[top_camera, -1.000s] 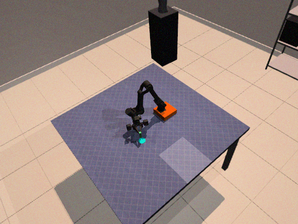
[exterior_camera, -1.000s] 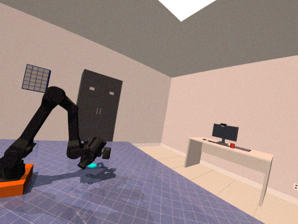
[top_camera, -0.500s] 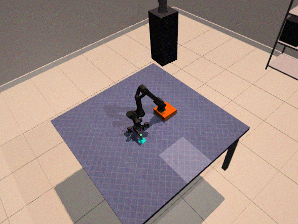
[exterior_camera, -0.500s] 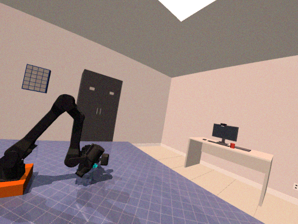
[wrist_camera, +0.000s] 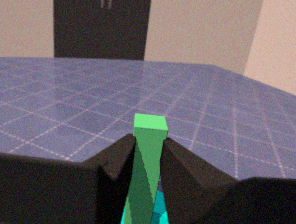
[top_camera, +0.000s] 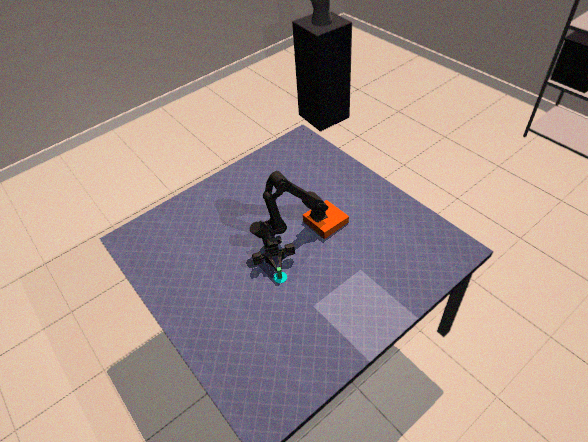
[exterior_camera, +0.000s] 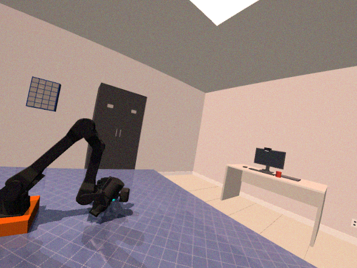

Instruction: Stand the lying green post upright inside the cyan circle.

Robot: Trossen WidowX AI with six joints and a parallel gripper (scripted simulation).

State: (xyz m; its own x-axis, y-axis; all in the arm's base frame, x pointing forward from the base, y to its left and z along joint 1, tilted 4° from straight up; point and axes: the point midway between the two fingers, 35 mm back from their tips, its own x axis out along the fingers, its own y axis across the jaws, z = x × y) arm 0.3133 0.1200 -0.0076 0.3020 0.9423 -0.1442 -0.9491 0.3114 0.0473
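Right now my gripper tip is 2 cm above the green post. Also, from my gripper tip: cyan circle: 6 cm below.
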